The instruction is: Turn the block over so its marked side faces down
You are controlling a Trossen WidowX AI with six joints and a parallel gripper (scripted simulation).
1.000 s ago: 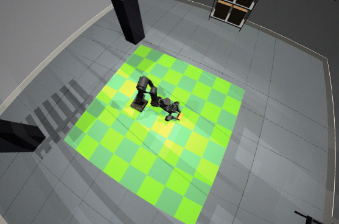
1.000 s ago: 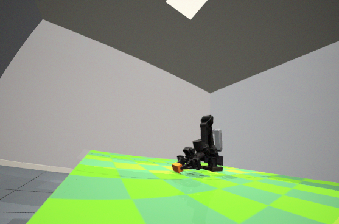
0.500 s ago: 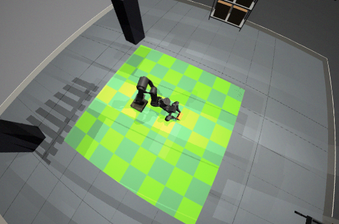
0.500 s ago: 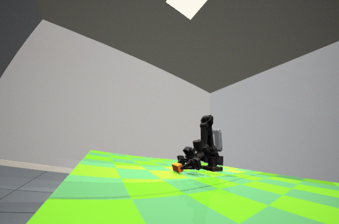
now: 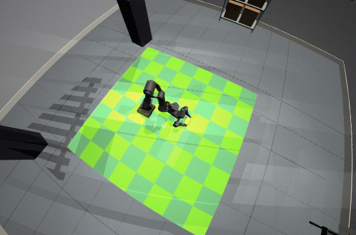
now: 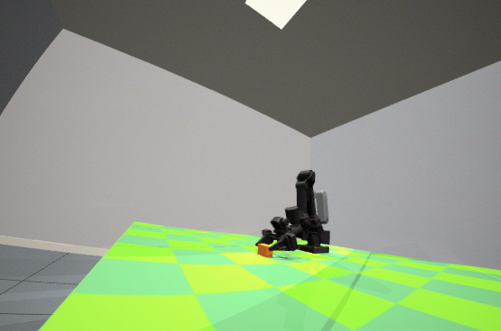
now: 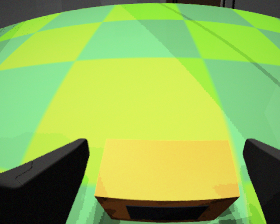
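Now: gripper tip 2 cm past the orange block and 1 cm above it.
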